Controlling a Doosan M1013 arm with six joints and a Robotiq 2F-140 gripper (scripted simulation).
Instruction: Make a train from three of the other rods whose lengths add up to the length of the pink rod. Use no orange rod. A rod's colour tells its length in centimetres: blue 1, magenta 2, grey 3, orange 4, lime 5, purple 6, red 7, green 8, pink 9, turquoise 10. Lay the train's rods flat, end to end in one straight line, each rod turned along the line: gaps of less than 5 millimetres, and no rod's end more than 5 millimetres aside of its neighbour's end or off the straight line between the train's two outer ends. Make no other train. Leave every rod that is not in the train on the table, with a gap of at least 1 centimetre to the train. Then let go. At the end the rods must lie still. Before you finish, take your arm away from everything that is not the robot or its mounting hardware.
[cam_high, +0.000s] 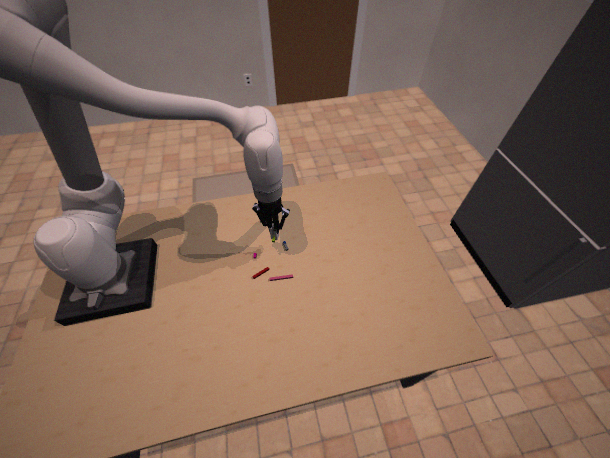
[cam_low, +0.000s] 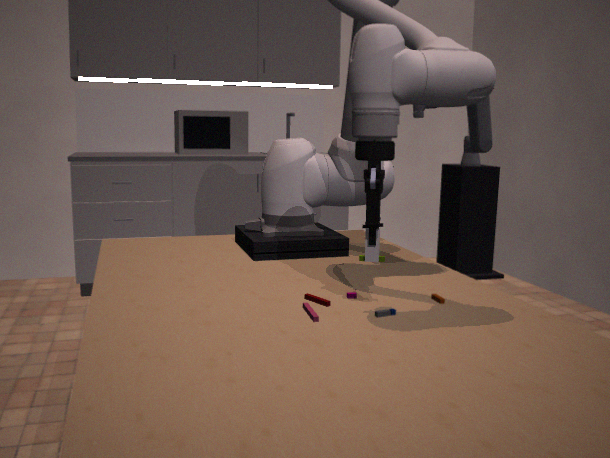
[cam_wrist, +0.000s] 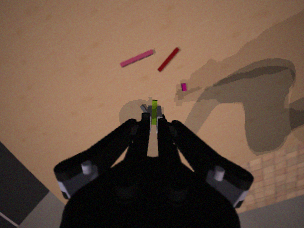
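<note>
Now: the grey rod 4 cm ahead of my hand, 1 cm to the left of it and 13 cm below it. Also, from my hand: magenta rod (9 cm behind, 1 cm to the right, 13 cm below); then blue rod (3 cm ahead, 3 cm to the left, 13 cm below); then lime rod (3 cm below).
</note>
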